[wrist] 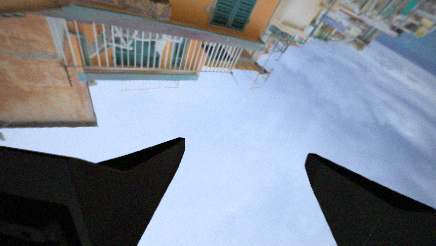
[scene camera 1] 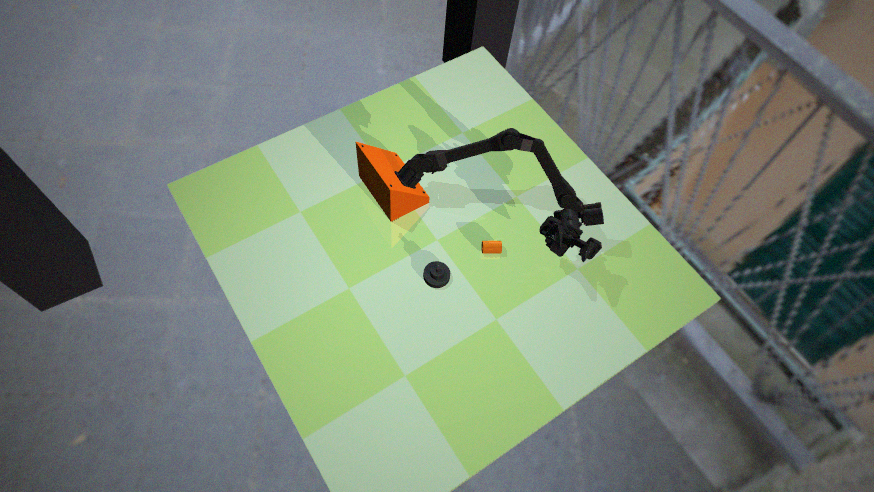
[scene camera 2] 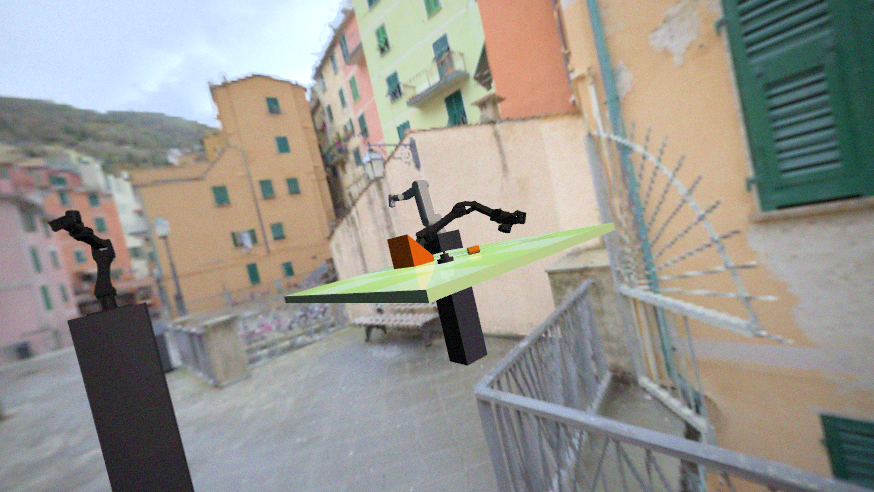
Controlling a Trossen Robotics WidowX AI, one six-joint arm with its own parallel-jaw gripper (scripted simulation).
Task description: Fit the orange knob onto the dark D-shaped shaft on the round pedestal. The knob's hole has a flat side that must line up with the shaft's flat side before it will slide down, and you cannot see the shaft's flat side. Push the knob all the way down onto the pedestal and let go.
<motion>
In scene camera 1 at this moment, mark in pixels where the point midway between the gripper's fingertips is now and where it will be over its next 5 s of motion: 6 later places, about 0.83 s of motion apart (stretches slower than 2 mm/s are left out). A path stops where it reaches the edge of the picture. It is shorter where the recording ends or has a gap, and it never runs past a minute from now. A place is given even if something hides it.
My gripper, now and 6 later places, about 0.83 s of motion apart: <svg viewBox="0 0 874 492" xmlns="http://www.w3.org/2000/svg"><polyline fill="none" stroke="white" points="571,254 499,259 494,240 493,247 492,248 490,246 488,245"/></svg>
</motion>
